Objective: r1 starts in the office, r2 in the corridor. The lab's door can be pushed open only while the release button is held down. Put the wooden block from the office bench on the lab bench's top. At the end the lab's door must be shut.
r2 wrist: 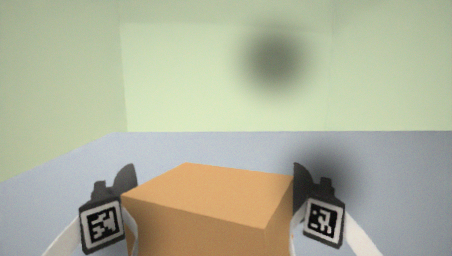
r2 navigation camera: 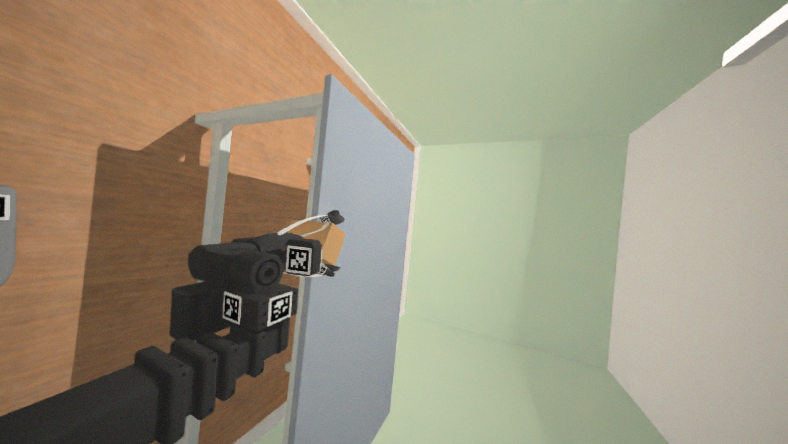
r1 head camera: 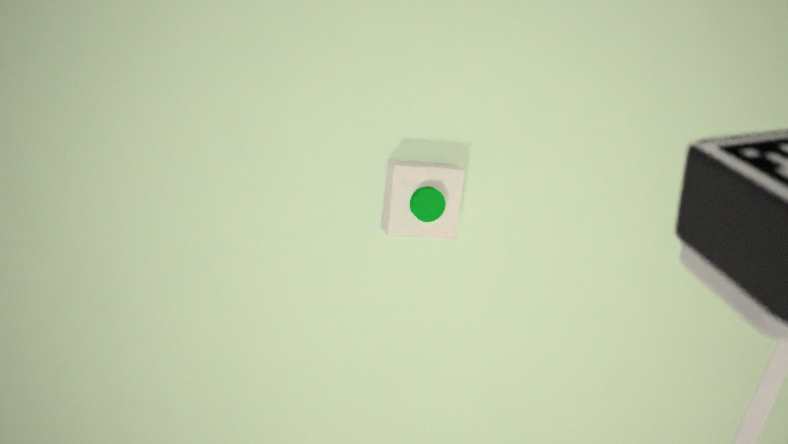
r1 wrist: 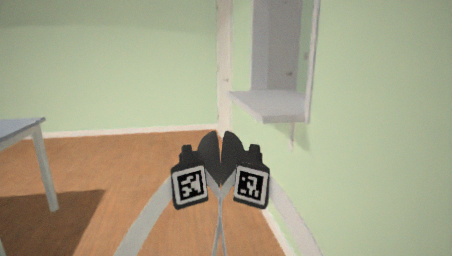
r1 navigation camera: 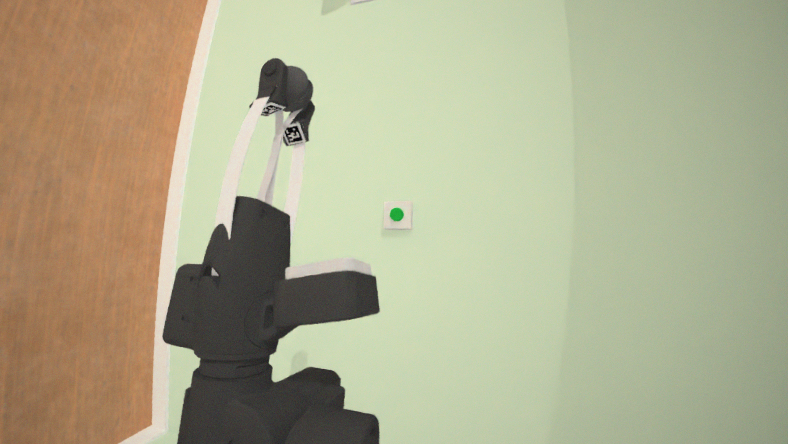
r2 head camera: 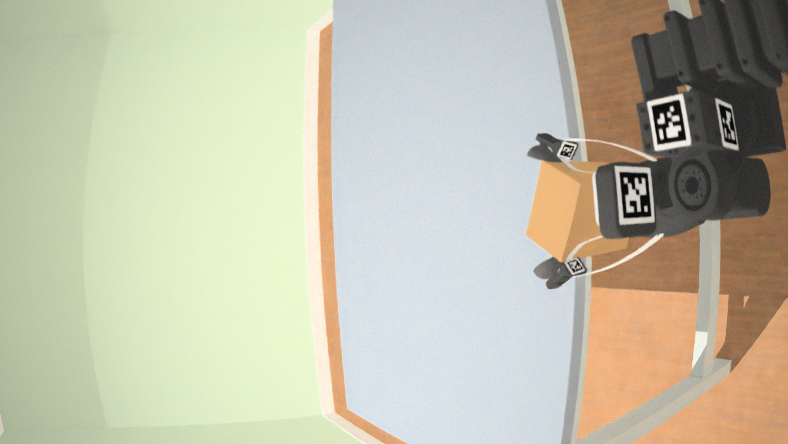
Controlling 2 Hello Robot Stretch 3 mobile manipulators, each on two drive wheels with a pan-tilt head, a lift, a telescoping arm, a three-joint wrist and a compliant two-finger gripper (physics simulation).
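Observation:
The wooden block point(r2 head camera: 554, 206) point(r2 navigation camera: 334, 245) point(r2 wrist: 200, 232) is between the fingertips of r2's gripper point(r2 head camera: 547, 209) point(r2 navigation camera: 333, 242) point(r2 wrist: 214, 186), which is shut on it. The block overlaps the front edge of the lab bench's blue top point(r2 head camera: 441, 220) point(r2 navigation camera: 358, 193) point(r2 wrist: 45, 165) in r2's head view; its underside is hidden. r1's gripper point(r1 navigation camera: 292, 99) point(r1 wrist: 220, 160) is shut and empty, with its tips together. It is near the wall, apart from the green release button point(r1 head camera: 427, 204) point(r1 navigation camera: 396, 214). Whether the lab's door shows is not clear.
In r1's wrist view, a table point(r1 wrist: 20, 126) stands at the left, a grey shelf point(r1 wrist: 275, 106) juts from an opening in the right wall, and a narrow white door or frame point(r1 wrist: 224, 65) stands behind. Grey bench supports point(r2 head camera: 708, 275) point(r2 navigation camera: 217, 187) are below r2's arm. Green walls surround the lab bench.

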